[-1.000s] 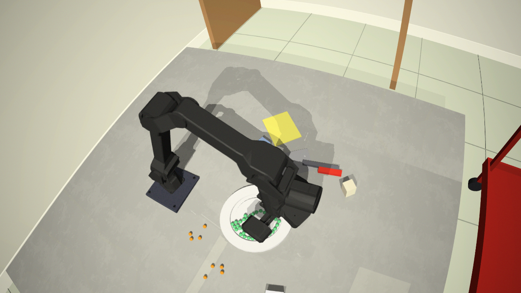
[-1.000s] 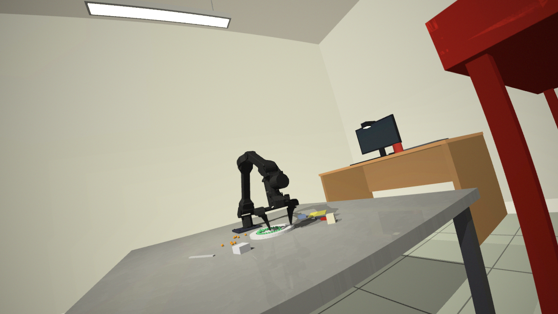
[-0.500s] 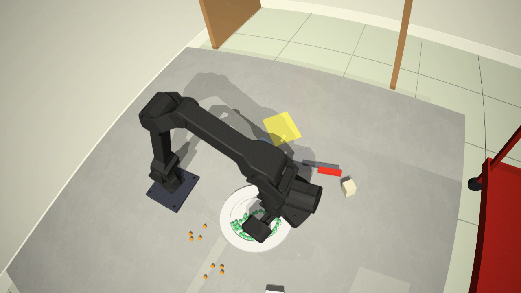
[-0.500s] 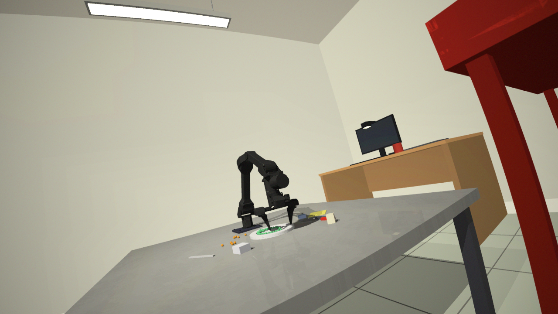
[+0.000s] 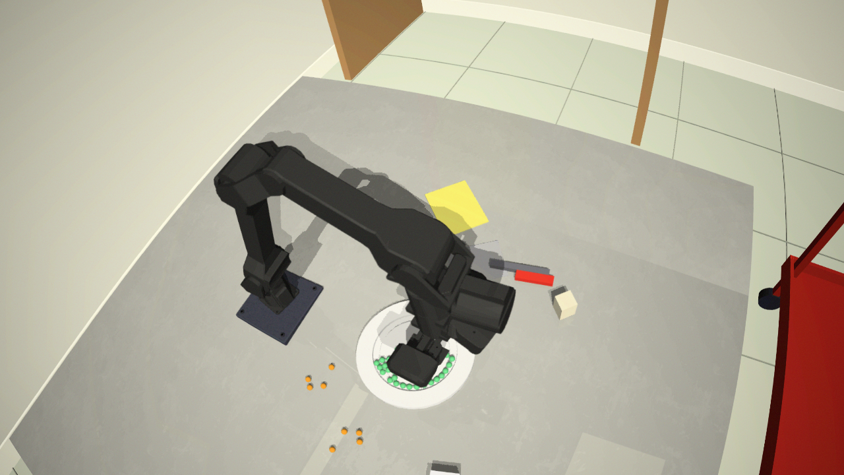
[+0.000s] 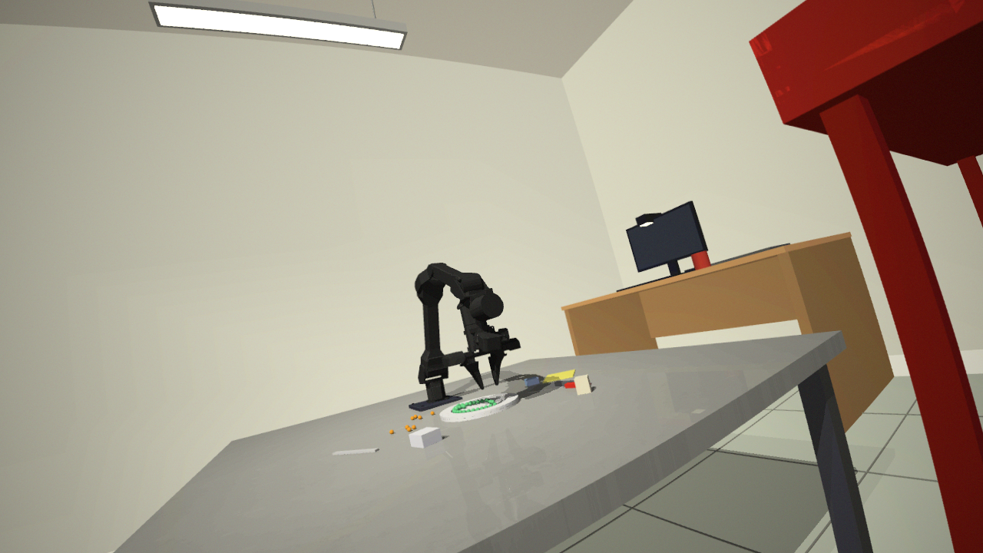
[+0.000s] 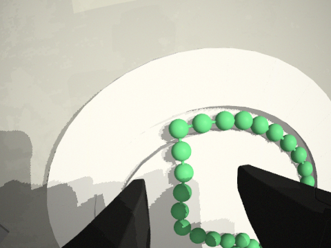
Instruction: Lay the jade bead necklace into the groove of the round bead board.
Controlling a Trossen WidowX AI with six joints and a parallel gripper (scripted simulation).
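Now: gripper tip 5 cm past the inner disc, 2 cm to the left of it and 4 cm above it. Round my gripper tip: grey sheet: 7 cm behind, 18 cm to the left, 5 cm below; then red bar: 2 cm ahead, 21 cm to the left, 5 cm below; then bead board: 5 cm behind, 2 cm to the right, 5 cm below.
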